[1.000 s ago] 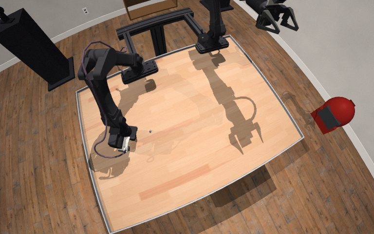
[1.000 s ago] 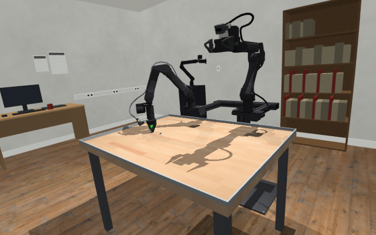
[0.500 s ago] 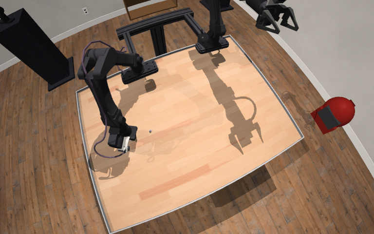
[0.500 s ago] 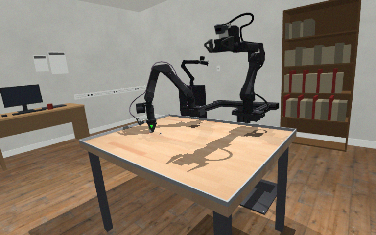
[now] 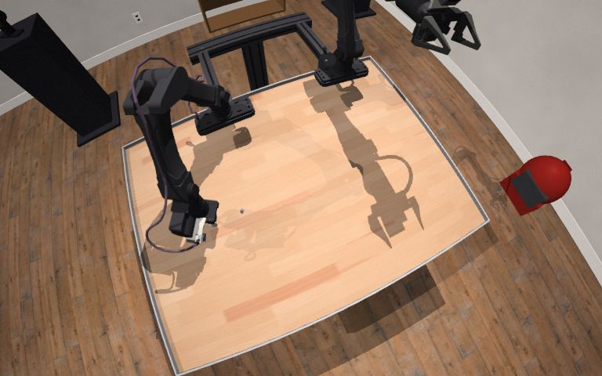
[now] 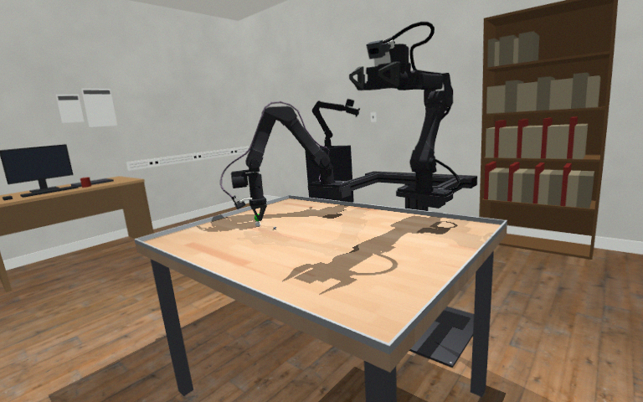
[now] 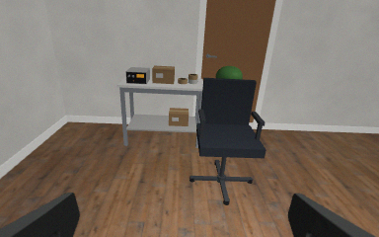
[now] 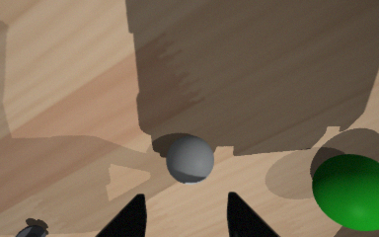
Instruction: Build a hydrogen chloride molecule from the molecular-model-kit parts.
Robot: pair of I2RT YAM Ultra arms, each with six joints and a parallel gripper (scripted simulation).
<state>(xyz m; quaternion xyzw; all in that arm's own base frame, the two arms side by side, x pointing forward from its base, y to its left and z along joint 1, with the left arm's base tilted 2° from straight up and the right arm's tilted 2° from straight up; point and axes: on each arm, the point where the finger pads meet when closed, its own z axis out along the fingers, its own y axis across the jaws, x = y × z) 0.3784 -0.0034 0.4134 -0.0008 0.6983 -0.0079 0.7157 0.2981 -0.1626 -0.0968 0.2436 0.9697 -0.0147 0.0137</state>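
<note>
The white ball is 1 cm ahead of my right hand, 1 cm to the right of it and 3 cm below it. Also, from my right hand: grey peg (1 cm ahead, 11 cm to the left, 3 cm below); green ball (5 cm behind, 7 cm to the right, 2 cm below).
</note>
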